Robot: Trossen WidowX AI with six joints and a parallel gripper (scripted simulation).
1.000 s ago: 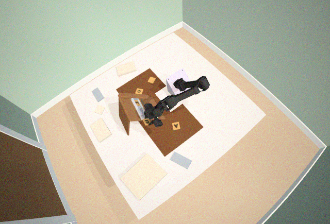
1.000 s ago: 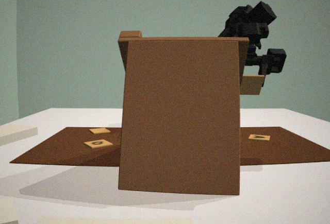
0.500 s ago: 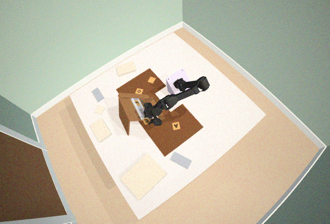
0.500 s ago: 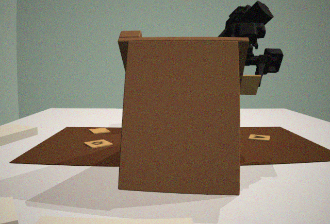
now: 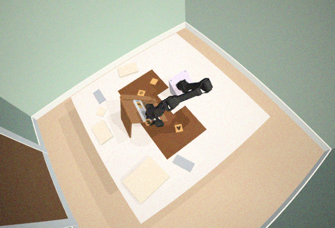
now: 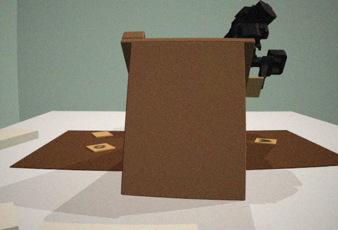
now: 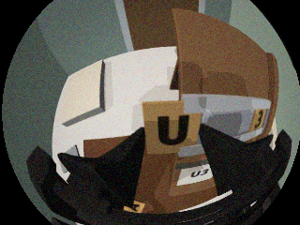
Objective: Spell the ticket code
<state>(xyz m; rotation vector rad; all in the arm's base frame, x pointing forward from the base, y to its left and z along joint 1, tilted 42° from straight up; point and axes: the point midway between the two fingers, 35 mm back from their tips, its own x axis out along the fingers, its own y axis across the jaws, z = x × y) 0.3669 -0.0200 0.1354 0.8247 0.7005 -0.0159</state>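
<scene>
The white ticket is 8 cm behind my gripper tip, 4 cm to the right of it and 8 cm below it. The rest, counted from my gripper tip: brown mat 20 cm behind, 10 cm to the right, 17 cm below.
</scene>
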